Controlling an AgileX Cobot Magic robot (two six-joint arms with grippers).
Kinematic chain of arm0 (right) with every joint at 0, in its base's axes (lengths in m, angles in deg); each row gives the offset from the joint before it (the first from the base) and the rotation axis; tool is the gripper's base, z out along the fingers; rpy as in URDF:
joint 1: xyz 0 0 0.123 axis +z
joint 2: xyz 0 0 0 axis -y
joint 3: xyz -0.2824 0 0.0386 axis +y
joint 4: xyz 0.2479 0 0.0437 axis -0.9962 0 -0.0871
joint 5: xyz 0 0 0 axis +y
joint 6: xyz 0.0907 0 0.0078 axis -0.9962 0 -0.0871
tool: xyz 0 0 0 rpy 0 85 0
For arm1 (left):
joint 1: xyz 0 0 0.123 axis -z
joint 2: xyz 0 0 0 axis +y
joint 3: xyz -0.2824 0 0.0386 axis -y
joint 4: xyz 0.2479 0 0.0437 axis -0.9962 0 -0.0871
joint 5: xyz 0 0 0 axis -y
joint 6: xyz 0.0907 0 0.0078 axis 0.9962 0 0.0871
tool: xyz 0 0 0 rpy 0 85 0
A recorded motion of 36 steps. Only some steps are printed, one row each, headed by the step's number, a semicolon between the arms.
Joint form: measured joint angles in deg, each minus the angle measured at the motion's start. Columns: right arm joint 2, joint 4, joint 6, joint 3, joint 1, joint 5; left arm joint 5, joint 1, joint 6, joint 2, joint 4, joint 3.
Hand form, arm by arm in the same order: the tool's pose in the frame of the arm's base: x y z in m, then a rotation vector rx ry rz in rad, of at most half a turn. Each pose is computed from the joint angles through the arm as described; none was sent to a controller.
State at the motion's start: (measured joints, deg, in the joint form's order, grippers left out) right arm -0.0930 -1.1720 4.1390 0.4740 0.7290 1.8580; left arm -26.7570 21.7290 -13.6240 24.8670 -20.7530 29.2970
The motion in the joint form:
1: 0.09 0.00 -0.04 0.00 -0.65 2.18; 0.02 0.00 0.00 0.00 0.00 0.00
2: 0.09 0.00 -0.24 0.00 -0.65 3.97; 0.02 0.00 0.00 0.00 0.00 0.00
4: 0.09 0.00 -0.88 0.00 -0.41 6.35; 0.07 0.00 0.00 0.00 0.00 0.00
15: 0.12 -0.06 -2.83 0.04 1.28 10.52; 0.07 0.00 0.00 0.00 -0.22 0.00
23: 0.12 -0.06 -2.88 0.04 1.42 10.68; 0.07 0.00 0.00 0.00 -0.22 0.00
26: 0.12 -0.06 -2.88 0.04 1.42 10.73; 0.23 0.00 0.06 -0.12 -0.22 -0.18
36: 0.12 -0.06 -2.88 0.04 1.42 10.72; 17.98 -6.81 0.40 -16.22 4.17 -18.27
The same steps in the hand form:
1: 0.0569 0.0002 0.2039 -0.0422 1.5619 -0.0381; 0.0892 -0.0199 0.3149 0.3178 1.8156 -0.0555
2: 0.0569 0.0003 0.2010 -0.0407 1.5931 -0.0344; 0.0892 -0.0199 0.3149 0.3178 1.8156 -0.0555
4: 0.0567 0.0006 0.1973 -0.0367 1.6347 -0.0214; 0.0892 -0.0199 0.3150 0.3179 1.8148 -0.0558
15: 0.0560 0.0024 0.1905 -0.0349 1.7077 0.0287; 0.0893 -0.0198 0.3150 0.3198 1.8137 -0.0520
23: 0.0559 0.0025 0.1902 -0.0364 1.7105 0.0311; 0.0893 -0.0198 0.3150 0.3198 1.8137 -0.0520
26: 0.0559 0.0025 0.1901 -0.0364 1.7114 0.0311; 0.0891 -0.0198 0.3144 0.3213 1.8119 -0.0521
36: 0.0559 0.0025 0.1902 -0.0364 1.7112 0.0311; 0.0623 -0.0125 0.2558 0.2164 1.5755 -0.1253

